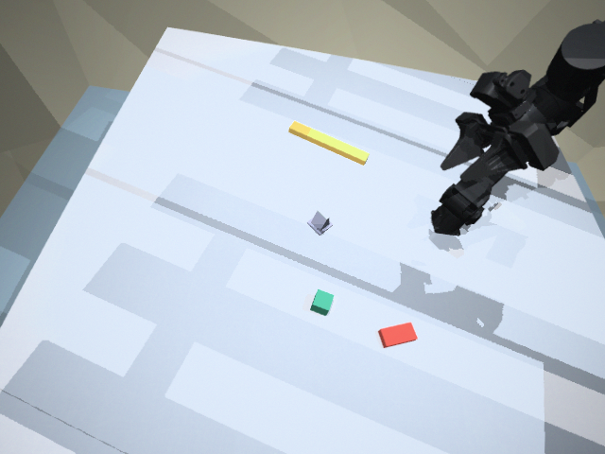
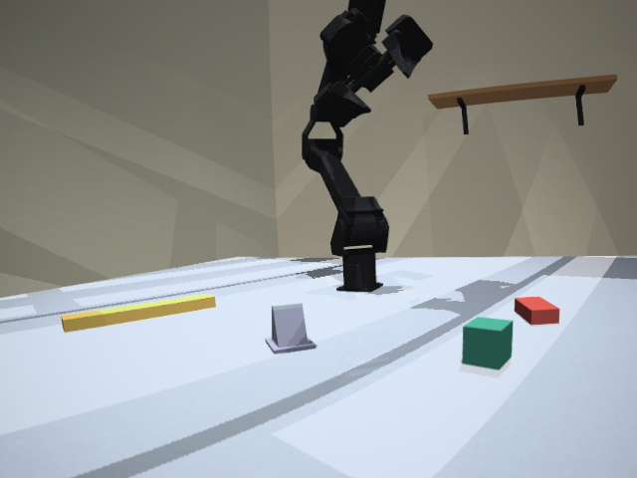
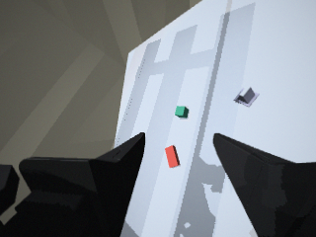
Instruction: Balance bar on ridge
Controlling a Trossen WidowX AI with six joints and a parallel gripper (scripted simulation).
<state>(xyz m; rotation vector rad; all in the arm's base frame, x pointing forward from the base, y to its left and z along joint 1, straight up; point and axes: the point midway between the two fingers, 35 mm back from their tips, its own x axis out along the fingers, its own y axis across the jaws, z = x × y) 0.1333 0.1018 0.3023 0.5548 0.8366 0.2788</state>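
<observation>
Right now my gripper tip is 140 mm short of the yellow bar, 320 mm to the left of it and 270 mm above it. From my gripper tip the other things lie so: flat red block (10 mm behind, 170 mm to the left, 270 mm below); then green cube (140 mm ahead, 130 mm to the left, 260 mm below).
</observation>
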